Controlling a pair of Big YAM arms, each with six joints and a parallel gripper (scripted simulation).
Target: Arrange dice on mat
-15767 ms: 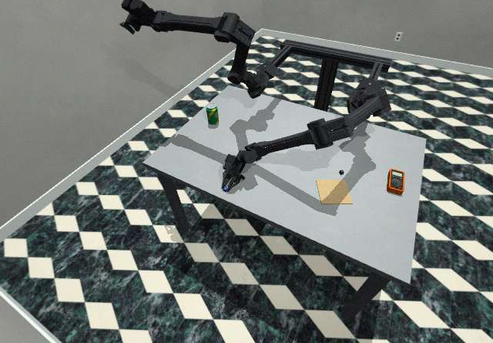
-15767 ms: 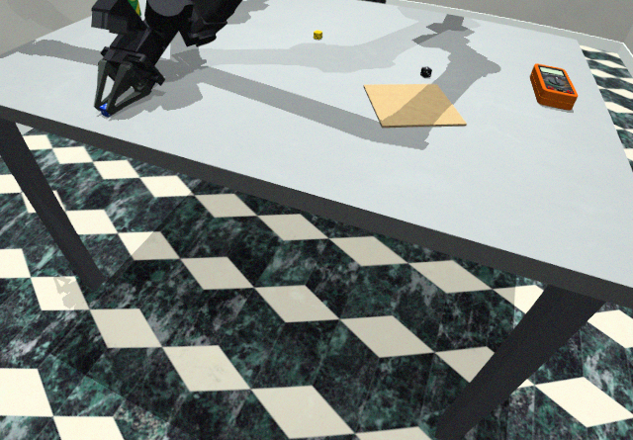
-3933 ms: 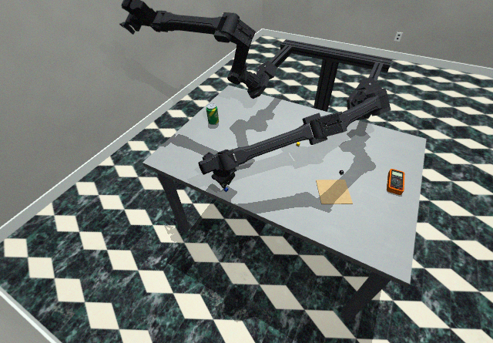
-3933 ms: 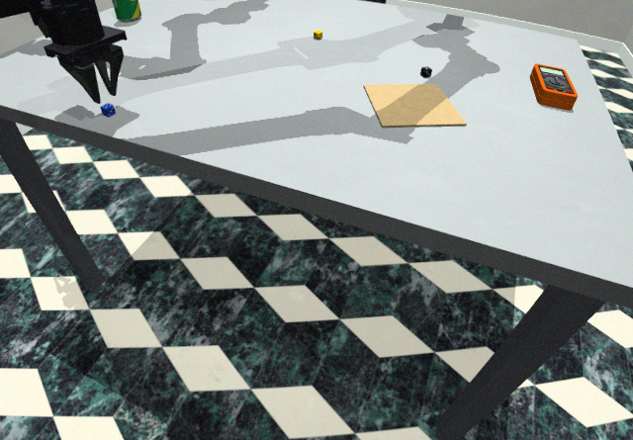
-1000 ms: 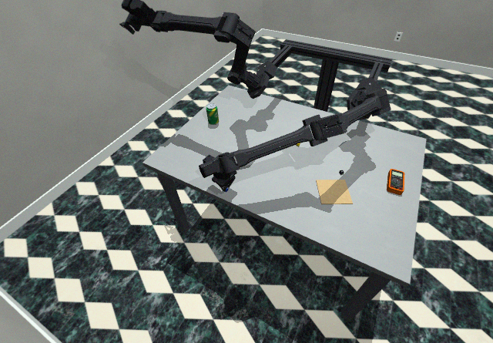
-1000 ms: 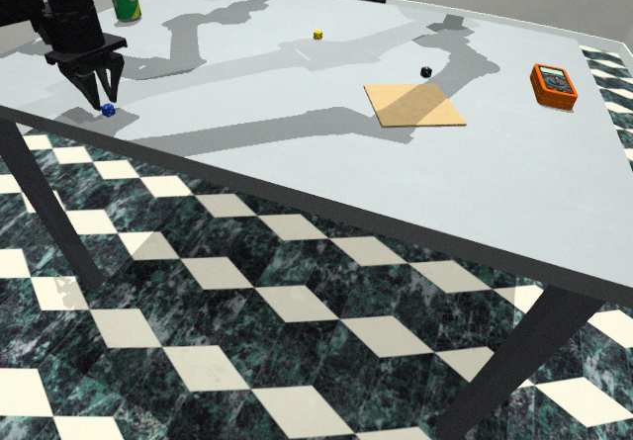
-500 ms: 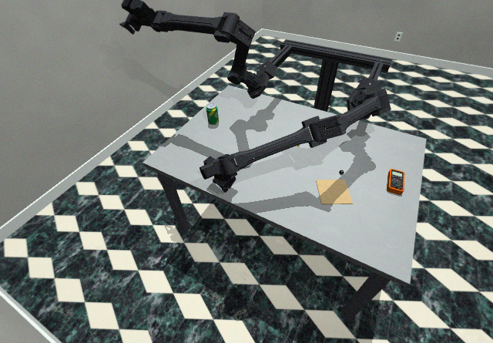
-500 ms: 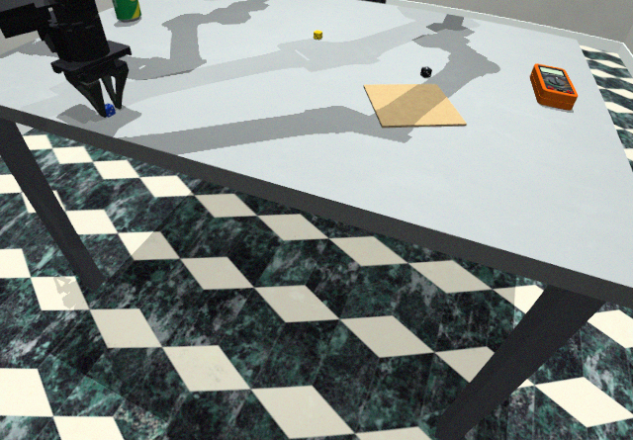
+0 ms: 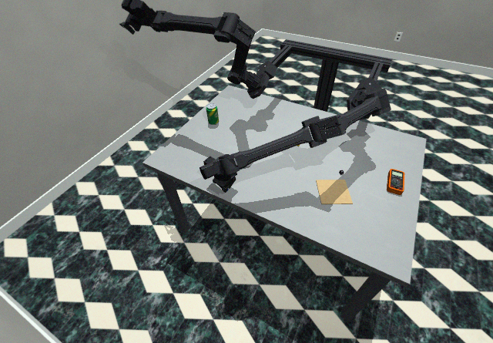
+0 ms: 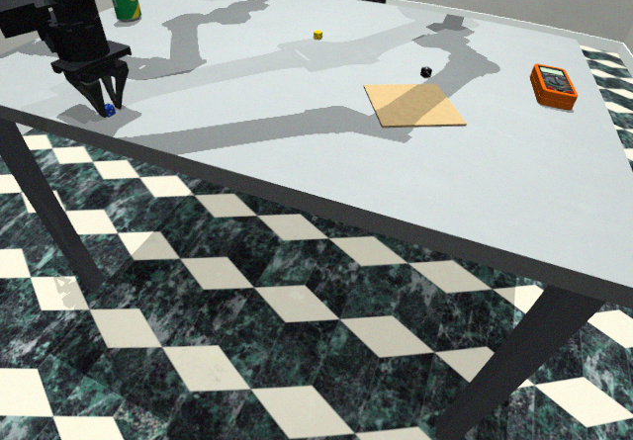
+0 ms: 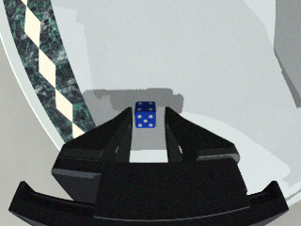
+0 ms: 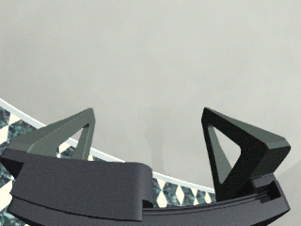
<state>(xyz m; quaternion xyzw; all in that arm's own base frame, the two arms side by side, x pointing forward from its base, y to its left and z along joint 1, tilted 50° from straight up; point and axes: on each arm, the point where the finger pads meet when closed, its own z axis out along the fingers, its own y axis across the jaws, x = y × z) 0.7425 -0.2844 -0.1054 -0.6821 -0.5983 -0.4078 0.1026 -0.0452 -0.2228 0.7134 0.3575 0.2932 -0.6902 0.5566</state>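
The blue die is right at my left hand. The rest, counted from my left hand: tan mat 18 cm behind, 47 cm to the left, 1 cm below; then black die 31 cm behind, 49 cm to the left; then yellow die 43 cm behind, 23 cm to the left.
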